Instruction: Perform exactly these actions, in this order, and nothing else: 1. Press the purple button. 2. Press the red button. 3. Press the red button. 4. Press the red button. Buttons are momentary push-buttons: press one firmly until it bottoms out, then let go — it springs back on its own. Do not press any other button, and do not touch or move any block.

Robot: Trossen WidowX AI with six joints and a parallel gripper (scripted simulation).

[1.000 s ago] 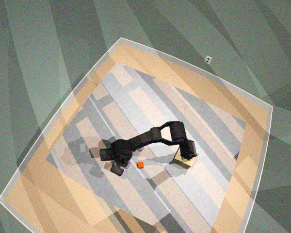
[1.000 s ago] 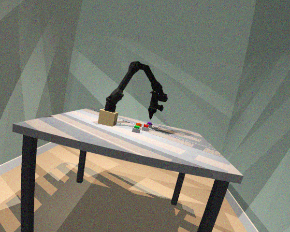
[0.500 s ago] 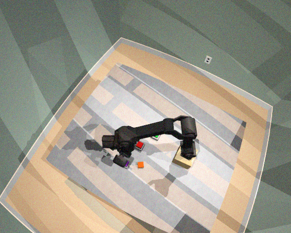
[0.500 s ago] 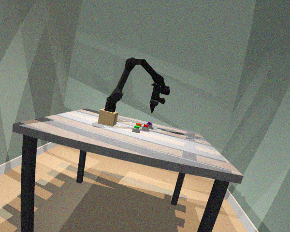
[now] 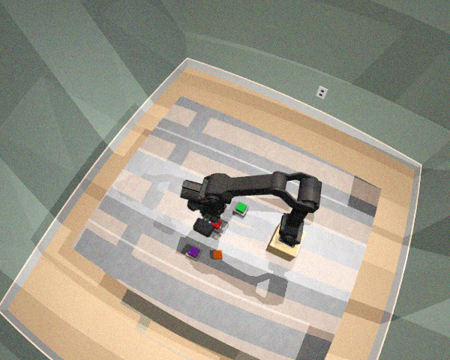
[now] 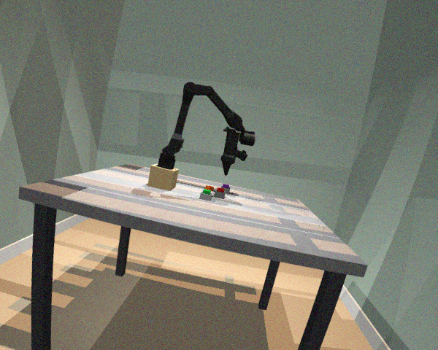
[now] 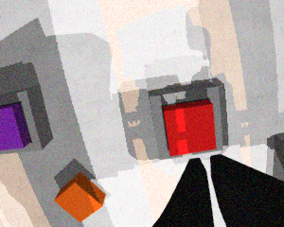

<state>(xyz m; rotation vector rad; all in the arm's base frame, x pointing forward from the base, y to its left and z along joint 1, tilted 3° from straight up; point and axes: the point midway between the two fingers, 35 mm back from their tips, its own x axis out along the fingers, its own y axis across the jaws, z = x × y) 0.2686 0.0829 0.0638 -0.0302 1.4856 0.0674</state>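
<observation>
Right now the red button is 70 mm below my gripper tip and 10 mm behind it. From my gripper tip the other things lie so: small orange block: 100 mm below, 90 mm to the left, 80 mm behind; then green button: 110 mm to the right, 70 mm below, 60 mm behind; then purple button: 130 mm to the left, 70 mm below.
</observation>
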